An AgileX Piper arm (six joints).
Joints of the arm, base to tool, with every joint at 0 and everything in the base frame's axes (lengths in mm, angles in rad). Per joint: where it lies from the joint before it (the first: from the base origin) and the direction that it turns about. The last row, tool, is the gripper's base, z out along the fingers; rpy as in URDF.
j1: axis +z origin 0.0 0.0 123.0
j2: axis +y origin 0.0 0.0 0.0
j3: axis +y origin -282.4 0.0 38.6
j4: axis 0.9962 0 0.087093 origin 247.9 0.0 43.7
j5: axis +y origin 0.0 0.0 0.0
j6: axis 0.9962 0 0.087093 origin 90.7 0.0 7.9
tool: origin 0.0 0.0 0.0 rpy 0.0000 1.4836 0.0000
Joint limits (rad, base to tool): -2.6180..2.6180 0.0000..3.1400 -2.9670..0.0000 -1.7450..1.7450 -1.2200..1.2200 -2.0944..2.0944
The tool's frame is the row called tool.
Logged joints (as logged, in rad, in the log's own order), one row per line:
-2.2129 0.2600 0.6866 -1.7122 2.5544 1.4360
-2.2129 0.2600 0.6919 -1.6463 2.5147 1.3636
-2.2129 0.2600 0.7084 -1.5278 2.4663 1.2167
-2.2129 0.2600 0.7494 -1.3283 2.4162 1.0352
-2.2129 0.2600 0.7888 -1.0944 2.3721 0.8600
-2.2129 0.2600 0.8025 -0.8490 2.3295 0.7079
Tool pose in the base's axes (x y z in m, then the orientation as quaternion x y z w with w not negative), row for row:
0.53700 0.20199 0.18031 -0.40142 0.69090 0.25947 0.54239
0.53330 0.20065 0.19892 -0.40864 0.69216 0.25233 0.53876
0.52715 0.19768 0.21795 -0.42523 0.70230 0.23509 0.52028
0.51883 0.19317 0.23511 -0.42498 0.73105 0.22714 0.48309
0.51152 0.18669 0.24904 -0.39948 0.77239 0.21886 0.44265
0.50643 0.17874 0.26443 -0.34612 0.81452 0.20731 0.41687
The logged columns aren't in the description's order. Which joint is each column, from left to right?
Columns, left to right: j3, j1, j5, j6, j2, j4.
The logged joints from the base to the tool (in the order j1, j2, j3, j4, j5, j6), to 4 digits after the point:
0.2600 2.5544 -2.2129 1.4360 0.6866 -1.7122
0.2600 2.5147 -2.2129 1.3636 0.6919 -1.6463
0.2600 2.4663 -2.2129 1.2167 0.7084 -1.5278
0.2600 2.4162 -2.2129 1.0352 0.7494 -1.3283
0.2600 2.3721 -2.2129 0.8600 0.7888 -1.0944
0.2600 2.3295 -2.2129 0.7079 0.8025 -0.8490

